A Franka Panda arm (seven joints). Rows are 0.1 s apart.
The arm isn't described. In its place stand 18 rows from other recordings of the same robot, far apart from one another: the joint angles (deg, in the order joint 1, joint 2, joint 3, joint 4, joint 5, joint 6, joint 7), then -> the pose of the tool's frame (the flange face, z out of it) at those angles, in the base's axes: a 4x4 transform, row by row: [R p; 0 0 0 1], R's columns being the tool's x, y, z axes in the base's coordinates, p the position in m.
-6.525 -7.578 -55.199 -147.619 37.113 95.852 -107.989 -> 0.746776 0.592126 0.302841 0.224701; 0.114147 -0.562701 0.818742 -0.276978; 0.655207 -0.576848 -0.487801 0.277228; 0 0 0 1
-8.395 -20.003 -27.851 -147.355 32.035 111.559 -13.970 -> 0.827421 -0.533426 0.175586 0.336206; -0.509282 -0.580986 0.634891 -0.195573; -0.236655 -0.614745 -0.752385 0.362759; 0 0 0 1
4.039 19.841 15.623 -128.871 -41.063 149.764 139.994 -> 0.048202 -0.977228 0.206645 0.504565; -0.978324 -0.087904 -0.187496 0.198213; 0.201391 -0.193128 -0.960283 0.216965; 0 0 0 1
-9.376 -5.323 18.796 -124.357 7.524 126.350 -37.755 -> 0.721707 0.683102 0.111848 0.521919; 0.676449 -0.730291 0.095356 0.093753; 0.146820 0.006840 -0.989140 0.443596; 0 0 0 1
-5.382 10.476 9.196 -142.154 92.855 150.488 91.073 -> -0.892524 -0.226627 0.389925 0.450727; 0.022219 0.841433 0.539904 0.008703; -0.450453 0.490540 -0.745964 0.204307; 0 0 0 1
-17.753 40.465 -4.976 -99.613 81.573 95.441 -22.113 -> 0.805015 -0.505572 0.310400 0.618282; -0.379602 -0.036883 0.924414 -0.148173; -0.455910 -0.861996 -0.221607 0.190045; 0 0 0 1
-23.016 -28.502 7.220 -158.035 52.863 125.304 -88.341 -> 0.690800 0.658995 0.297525 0.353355; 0.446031 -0.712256 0.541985 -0.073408; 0.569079 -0.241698 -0.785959 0.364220; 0 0 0 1
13.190 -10.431 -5.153 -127.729 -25.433 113.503 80.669 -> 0.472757 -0.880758 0.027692 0.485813; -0.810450 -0.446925 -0.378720 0.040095; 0.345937 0.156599 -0.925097 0.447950; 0 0 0 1
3.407 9.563 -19.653 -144.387 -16.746 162.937 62.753 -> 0.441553 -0.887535 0.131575 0.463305; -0.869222 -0.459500 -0.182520 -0.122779; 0.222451 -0.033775 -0.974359 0.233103; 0 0 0 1
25.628 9.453 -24.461 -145.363 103.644 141.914 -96.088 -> 0.860132 0.216713 0.461744 0.431744; -0.097773 -0.818418 0.566244 -0.001242; 0.500612 -0.532191 -0.682759 0.199904; 0 0 0 1
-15.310 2.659 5.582 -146.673 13.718 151.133 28.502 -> 0.641982 -0.764129 0.062979 0.447108; -0.765454 -0.634037 0.109899 -0.082442; -0.044046 -0.118761 -0.991945 0.252142; 0 0 0 1
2.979 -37.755 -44.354 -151.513 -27.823 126.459 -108.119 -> 0.038640 0.990996 0.128193 0.287835; 0.999090 -0.035997 -0.022873 -0.259520; -0.018053 0.128961 -0.991485 0.400347; 0 0 0 1
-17.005 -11.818 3.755 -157.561 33.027 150.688 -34.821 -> 0.974183 -0.093098 0.205669 0.380185; -0.137290 -0.967503 0.212343 -0.104351; 0.179217 -0.235097 -0.955307 0.287035; 0 0 0 1
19.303 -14.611 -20.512 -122.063 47.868 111.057 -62.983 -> 0.649119 0.745371 0.151877 0.495996; 0.415147 -0.514428 0.750345 0.027317; 0.637415 -0.424012 -0.643363 0.539305; 0 0 0 1
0.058 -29.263 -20.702 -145.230 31.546 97.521 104.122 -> -0.668198 -0.741709 -0.058126 0.349619; -0.554147 0.444046 0.704091 -0.080913; -0.496420 0.502683 -0.707726 0.435415; 0 0 0 1
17.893 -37.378 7.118 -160.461 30.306 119.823 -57.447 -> 0.442938 0.885020 -0.143338 0.287480; 0.861875 -0.376294 0.339963 0.156665; 0.246936 -0.274122 -0.929451 0.384267; 0 0 0 1
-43.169 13.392 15.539 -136.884 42.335 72.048 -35.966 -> 0.801661 -0.469303 -0.370264 0.360009; 0.293347 -0.230843 0.927717 -0.087005; -0.520853 -0.852330 -0.047389 0.245941; 0 0 0 1
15.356 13.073 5.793 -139.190 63.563 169.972 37.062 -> 0.250246 -0.920049 0.301474 0.475314; -0.939584 -0.155660 0.304879 0.119784; -0.233576 -0.359555 -0.903417 0.227129; 0 0 0 1
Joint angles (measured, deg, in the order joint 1, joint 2, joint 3, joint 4, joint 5, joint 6, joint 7), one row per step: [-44.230, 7.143, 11.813, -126.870, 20.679, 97.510, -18.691]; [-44.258, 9.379, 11.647, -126.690, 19.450, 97.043, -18.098]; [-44.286, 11.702, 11.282, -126.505, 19.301, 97.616, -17.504]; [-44.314, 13.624, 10.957, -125.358, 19.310, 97.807, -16.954]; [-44.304, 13.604, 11.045, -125.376, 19.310, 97.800, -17.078]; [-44.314, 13.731, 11.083, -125.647, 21.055, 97.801, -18.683]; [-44.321, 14.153, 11.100, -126.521, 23.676, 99.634, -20.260]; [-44.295, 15.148, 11.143, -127.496, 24.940, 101.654, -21.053]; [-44.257, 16.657, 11.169, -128.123, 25.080, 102.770, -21.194]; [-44.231, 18.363, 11.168, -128.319, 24.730, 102.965, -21.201]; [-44.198, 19.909, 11.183, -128.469, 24.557, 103.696, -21.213]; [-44.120, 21.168, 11.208, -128.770, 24.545, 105.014, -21.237]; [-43.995, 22.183, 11.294, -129.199, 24.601, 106.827, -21.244]
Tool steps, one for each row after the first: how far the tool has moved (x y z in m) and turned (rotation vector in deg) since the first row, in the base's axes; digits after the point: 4 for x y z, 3 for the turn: [-0.0033, -0.0013, -0.0170, 0.861, 2.583, 0.357]; [-0.0050, -0.0042, -0.0344, 1.681, 4.178, -0.499]; [-0.0019, -0.0096, -0.0434, 2.064, 4.859, -1.334]; [-0.0016, -0.0088, -0.0433, 2.112, 4.775, -1.145]; [-0.0009, -0.0056, -0.0450, 3.849, 3.472, -1.206]; [0.0001, -0.0026, -0.0522, 5.217, 1.449, -2.490]; [-0.0016, 0.0001, -0.0650, 5.817, 0.841, -3.394]; [-0.0051, 0.0031, -0.0802, 6.439, 1.684, -3.687]; [-0.0089, 0.0060, -0.0945, 7.363, 3.098, -3.479]; [-0.0114, 0.0080, -0.1073, 7.847, 3.976, -3.518]; [-0.0132, 0.0098, -0.1187, 7.851, 4.374, -3.763]; [-0.0144, 0.0117, -0.1288, 7.413, 4.399, -4.083]
